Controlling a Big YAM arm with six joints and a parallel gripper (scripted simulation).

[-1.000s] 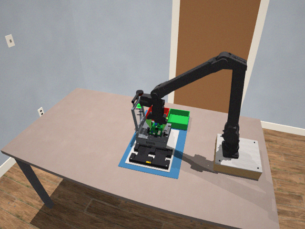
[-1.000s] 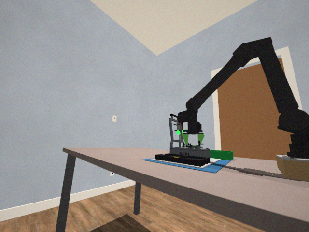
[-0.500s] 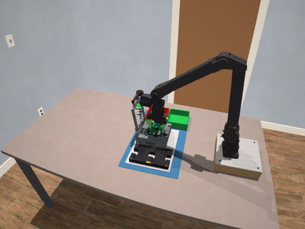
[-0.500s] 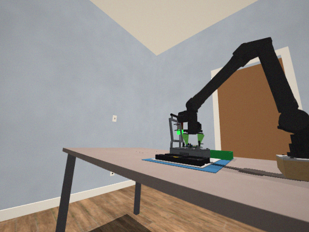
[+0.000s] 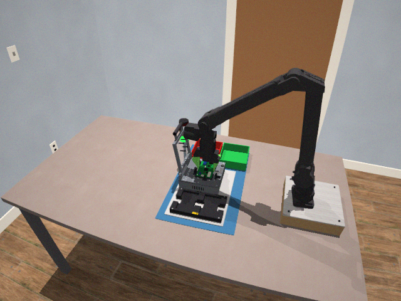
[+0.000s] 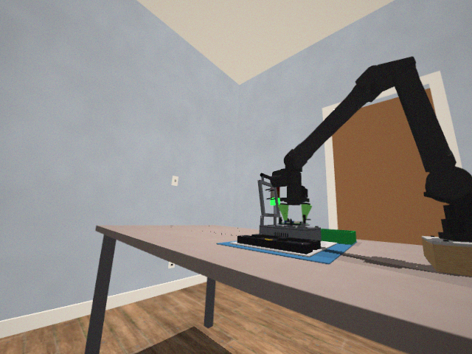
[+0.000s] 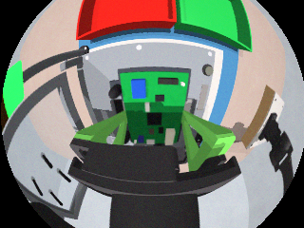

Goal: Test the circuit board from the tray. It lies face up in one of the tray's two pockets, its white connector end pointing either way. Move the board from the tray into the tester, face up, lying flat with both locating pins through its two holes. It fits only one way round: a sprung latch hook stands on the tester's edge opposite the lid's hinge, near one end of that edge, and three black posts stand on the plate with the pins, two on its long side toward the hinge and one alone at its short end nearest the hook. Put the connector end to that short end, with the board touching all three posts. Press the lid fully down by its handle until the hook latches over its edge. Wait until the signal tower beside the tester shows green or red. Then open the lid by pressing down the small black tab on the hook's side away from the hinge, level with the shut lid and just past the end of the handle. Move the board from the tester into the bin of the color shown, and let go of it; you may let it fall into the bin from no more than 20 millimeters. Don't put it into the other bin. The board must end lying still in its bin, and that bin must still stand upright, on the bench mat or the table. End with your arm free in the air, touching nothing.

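My gripper is now right at the green circuit board. The rest, counted from my hand: red bin 200 mm to the right, 60 mm below, 40 mm ahead; tester plate 10 mm to the left, 10 mm below, 10 mm ahead; tester lid 110 mm ahead, 110 mm above.
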